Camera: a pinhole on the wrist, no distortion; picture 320 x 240 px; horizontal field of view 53.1 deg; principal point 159.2 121.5 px. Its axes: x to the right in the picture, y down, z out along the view. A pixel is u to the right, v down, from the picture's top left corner.
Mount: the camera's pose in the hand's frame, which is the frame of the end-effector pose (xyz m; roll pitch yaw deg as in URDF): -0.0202 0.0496 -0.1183 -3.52 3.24 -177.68
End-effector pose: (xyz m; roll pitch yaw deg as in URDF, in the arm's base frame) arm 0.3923 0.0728 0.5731 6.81 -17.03 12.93
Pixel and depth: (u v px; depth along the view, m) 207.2 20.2 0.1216
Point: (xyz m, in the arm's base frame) 0.3274 0.1384 0.5724
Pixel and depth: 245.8 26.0 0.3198
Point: 0.1904 0.1251 0.7405
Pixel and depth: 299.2 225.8 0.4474
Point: 0.1299 -0.1594 0.7819
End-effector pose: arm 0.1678 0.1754 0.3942 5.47 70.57 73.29
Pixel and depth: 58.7 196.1 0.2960
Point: 0.2694 0.3365 0.3958
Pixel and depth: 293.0 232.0 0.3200
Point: 0.2992 0.2528 0.6097
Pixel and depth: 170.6 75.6 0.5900
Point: 0.2429 0.5994 0.6264
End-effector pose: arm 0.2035 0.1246 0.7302 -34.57 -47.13 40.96
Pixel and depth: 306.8 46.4 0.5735
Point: -0.3617 0.1184 0.6926
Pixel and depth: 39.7 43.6 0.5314
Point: -0.1136 0.3393 1.0174
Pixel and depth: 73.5 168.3 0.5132
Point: -0.0652 0.1321 1.0402
